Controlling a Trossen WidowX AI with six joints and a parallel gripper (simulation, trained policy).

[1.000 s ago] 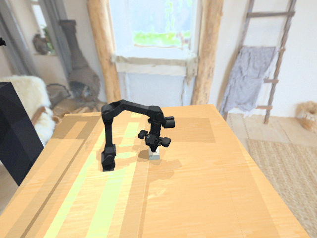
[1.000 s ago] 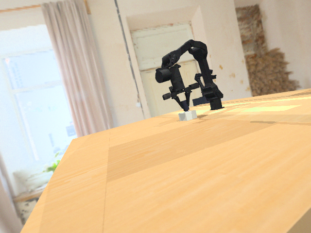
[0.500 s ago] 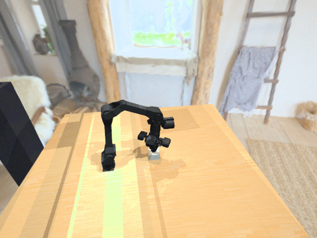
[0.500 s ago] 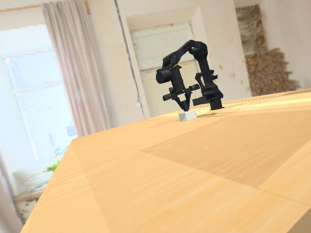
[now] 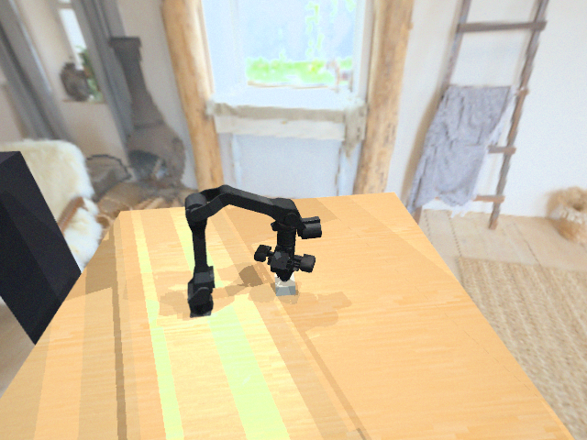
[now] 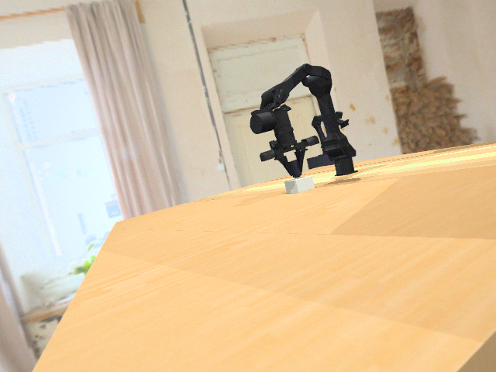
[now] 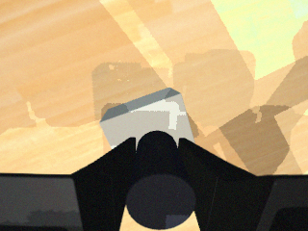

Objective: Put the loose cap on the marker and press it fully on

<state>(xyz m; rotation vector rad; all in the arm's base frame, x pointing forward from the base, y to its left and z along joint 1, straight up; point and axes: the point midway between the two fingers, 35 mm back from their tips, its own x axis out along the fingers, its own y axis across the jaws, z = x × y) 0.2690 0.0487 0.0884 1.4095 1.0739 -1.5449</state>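
Now: gripper tip 10 mm to the right of the dark cap and 20 mm below it. Round my gripper tip: white holder block 10 mm to the left, 30 mm below.
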